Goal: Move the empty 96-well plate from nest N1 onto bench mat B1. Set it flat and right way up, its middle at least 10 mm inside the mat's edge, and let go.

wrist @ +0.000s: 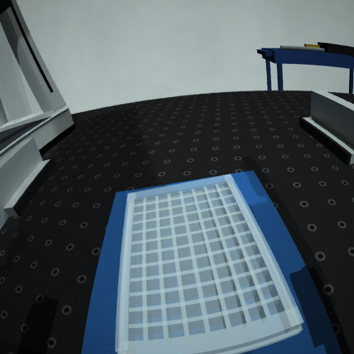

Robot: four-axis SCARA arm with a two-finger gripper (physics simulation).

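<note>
The clear 96-well plate [192, 250] lies on the blue bench mat [111, 260], wells facing up, and looks flat. Blue mat shows along its left and right sides and as a narrow strip beyond its far edge. The near part of the mat runs out of the bottom of the view. My gripper [171, 123] is open, its grey fingers wide apart at the left and right sides of the view. Neither finger touches the plate; they stand above it and well clear of its sides. Nest N1 does not show in this view.
A pale grey housing [47, 127] with a slanted frame stands at the upper left. The black bench top [200, 135] with rows of ringed holes surrounds the mat. A blue table [310, 58] stands far off at the upper right.
</note>
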